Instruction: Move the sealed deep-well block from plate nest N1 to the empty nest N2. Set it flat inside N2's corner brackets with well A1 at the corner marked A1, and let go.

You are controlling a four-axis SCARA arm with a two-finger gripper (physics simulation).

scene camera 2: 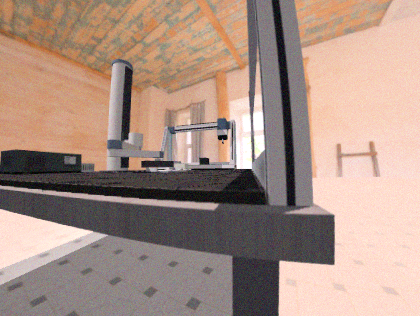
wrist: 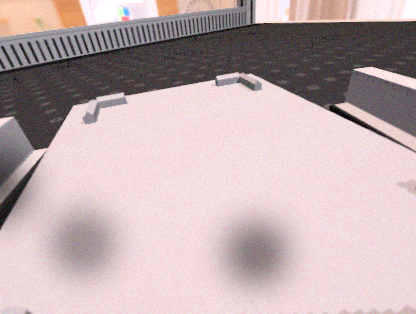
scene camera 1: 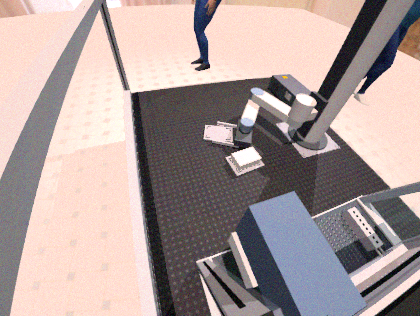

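The white sealed block sits on a nest plate in scene camera 1, in front of the arm. My gripper is low over the other nest, a pale plate with small corner brackets. No block stands on that nest. The fingers stand wide apart, one along each side of the plate, and no block is between them. Whether they touch the plate's edges cannot be told. The wrist view shows two of its brackets at the far end. Labels and the A1 mark are not readable.
In scene camera 1 the arm's column stands at the right with a dark control box behind it. A large blue-topped machine is in the foreground. Frame posts stand at the table edge. A slotted grey rail runs beyond the nest.
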